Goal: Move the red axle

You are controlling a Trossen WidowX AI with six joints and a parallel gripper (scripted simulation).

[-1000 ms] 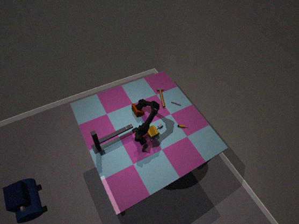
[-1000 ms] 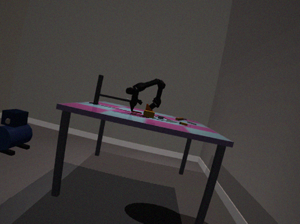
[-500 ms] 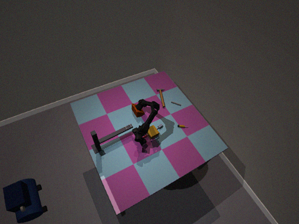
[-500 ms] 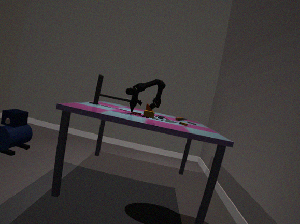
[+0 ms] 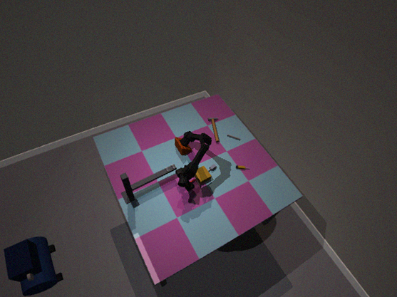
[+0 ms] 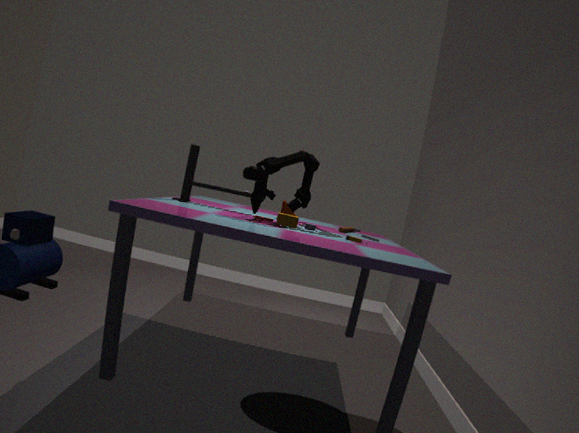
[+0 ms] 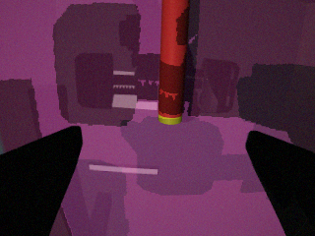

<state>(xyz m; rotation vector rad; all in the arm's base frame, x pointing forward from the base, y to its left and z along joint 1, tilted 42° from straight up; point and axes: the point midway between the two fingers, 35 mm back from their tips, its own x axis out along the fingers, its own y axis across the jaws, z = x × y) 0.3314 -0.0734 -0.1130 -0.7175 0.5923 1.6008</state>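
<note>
Now: the yellow block 2 cm behind my gripper tip and 16 cm to the left of it. Round my gripper tip: screwdriver: 4 cm ahead, 51 cm to the left, 2 cm below; grey rod: 27 cm behind, 61 cm to the left, 2 cm below.
</note>
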